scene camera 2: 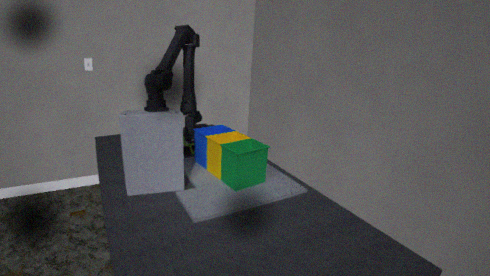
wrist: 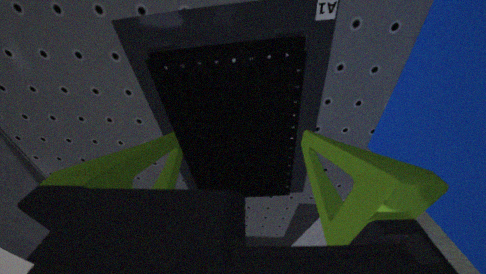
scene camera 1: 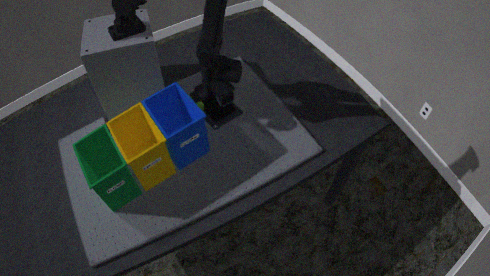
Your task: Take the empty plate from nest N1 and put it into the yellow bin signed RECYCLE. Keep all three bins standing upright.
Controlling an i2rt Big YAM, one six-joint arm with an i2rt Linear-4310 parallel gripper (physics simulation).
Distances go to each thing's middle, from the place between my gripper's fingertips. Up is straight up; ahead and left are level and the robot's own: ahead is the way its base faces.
Now: the black plate [wrist: 234,108] 10 mm above my hand. The rest, counted from my hand: green bin [scene camera 1: 103,166] (80 mm ahead, 430 mm to the right, 80 mm above); blue bin [scene camera 1: 180,120] (70 mm ahead, 170 mm to the right, 80 mm above); yellow bin [scene camera 1: 142,144] (70 mm ahead, 300 mm to the right, 80 mm above).
